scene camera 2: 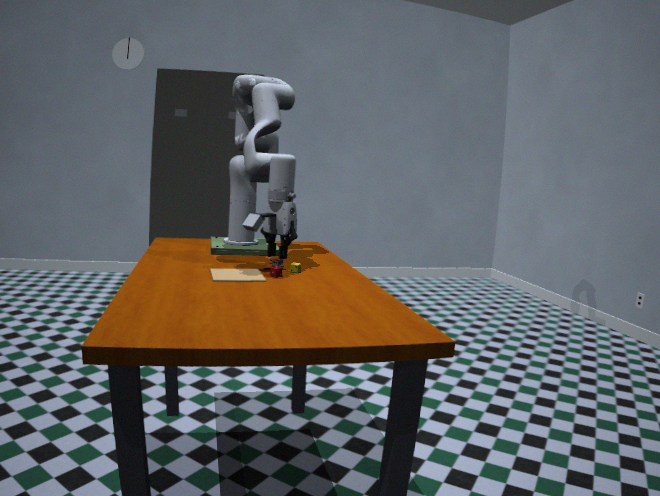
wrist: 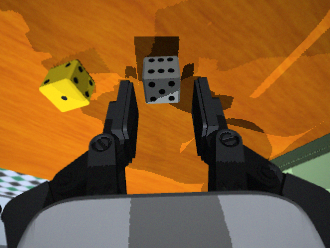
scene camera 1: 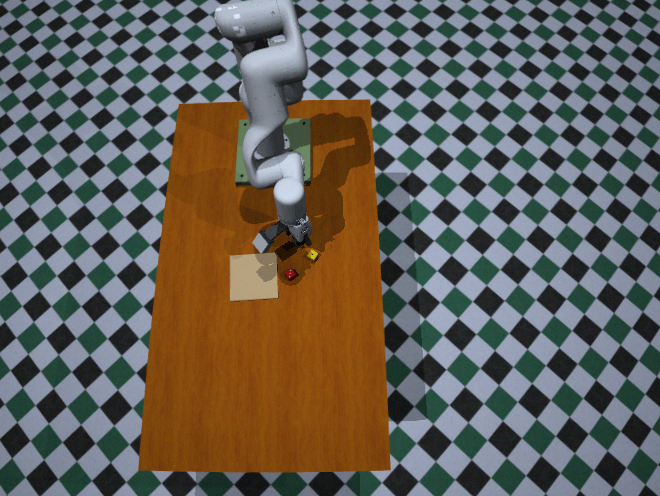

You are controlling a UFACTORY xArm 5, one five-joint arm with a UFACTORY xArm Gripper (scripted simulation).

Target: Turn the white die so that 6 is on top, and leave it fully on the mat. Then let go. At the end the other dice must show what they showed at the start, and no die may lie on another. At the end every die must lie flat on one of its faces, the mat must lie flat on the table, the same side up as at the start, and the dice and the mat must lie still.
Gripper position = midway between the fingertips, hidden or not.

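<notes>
Scene camera 2 shows my gripper (scene camera 2: 277, 257). In the wrist view you'd see my gripper (wrist: 164, 95) again and a yellow die (wrist: 68, 86), but a tan mat is out of frame in the wrist view. Scene camera 1 does show the tan mat (scene camera 1: 252, 276), and there's my gripper (scene camera 1: 296, 237) as well.
</notes>
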